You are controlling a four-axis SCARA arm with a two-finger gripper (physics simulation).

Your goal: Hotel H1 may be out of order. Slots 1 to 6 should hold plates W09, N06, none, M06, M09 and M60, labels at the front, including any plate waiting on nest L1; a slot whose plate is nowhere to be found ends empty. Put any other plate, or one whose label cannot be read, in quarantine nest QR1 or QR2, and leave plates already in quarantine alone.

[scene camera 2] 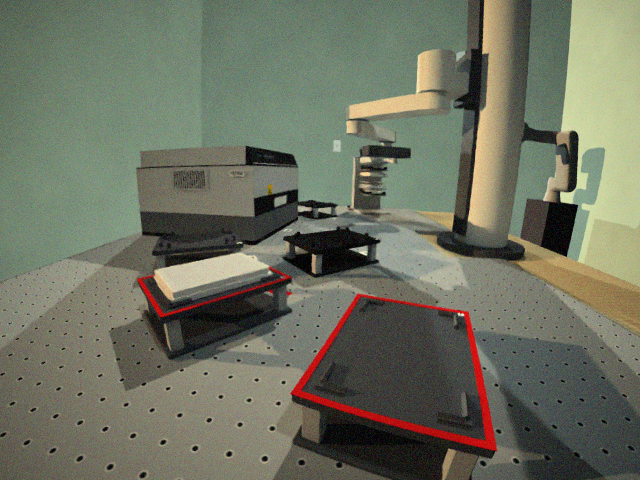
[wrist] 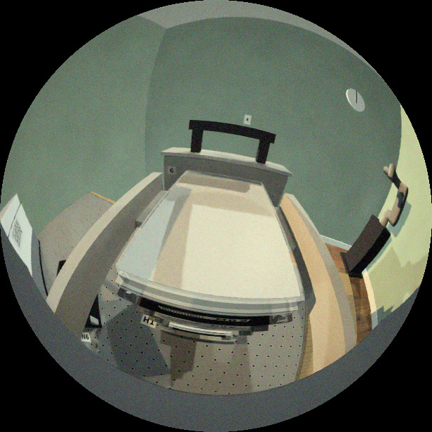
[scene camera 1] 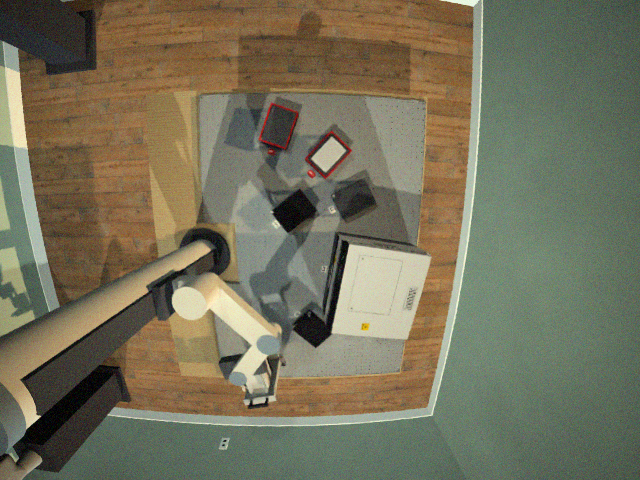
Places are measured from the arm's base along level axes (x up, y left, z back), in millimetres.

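Pixels of known places: gripper, between the fingertips: (scene camera 1: pixel 256 387); arm's base, origin of its link: (scene camera 2: pixel 478 247) (scene camera 1: pixel 205 253).
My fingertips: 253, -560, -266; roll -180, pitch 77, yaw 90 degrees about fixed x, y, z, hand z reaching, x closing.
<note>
For each thing: its top centre in the pictures, then the offset to it from my fingertips, as dx, dy, dz.
- red-edged quarantine nest, centre of its top: (scene camera 2: pixel 403 341) (scene camera 1: pixel 278 125) -187, +1126, -108
- white plate, centre of its top: (scene camera 2: pixel 212 268) (scene camera 1: pixel 328 154) -176, +1010, -319
- large white-grey instrument, centre of its top: (scene camera 2: pixel 225 151) (scene camera 1: pixel 381 296) +3, +456, -522
- black nest, centre of its top: (scene camera 2: pixel 313 201) (scene camera 1: pixel 312 332) -185, +173, -257
Hotel H1 (scene camera 1: pixel 261 399) (scene camera 2: pixel 356 180) (wrist: pixel 227 162) stands at the near end of the table, a black handle on top. My gripper (scene camera 1: pixel 256 384) (wrist: pixel 222 191) is at its top level, fingers closed in on both long sides of a pale lidded plate (wrist: pixel 230 250) beside the mark 6. This plate's label is too foreshortened to read. More plates (scene camera 2: pixel 373 183) sit in lower slots, labels unreadable. One red-edged quarantine nest (scene camera 1: pixel 279 126) (scene camera 2: pixel 392 361) is empty; the other (scene camera 2: pixel 227 297) bears a white plate (scene camera 1: pixel 328 155) (scene camera 2: pixel 211 273). Which is QR1 cannot be told.
A large white-grey instrument (scene camera 1: pixel 379 289) (scene camera 2: pixel 196 191) stands on the perforated table. Two black nests (scene camera 1: pixel 294 210) (scene camera 1: pixel 354 198) stand between it and the quarantine nests. Another black nest (scene camera 1: pixel 312 328) (scene camera 2: pixel 316 206) stands at the instrument's corner, near the hotel.
</note>
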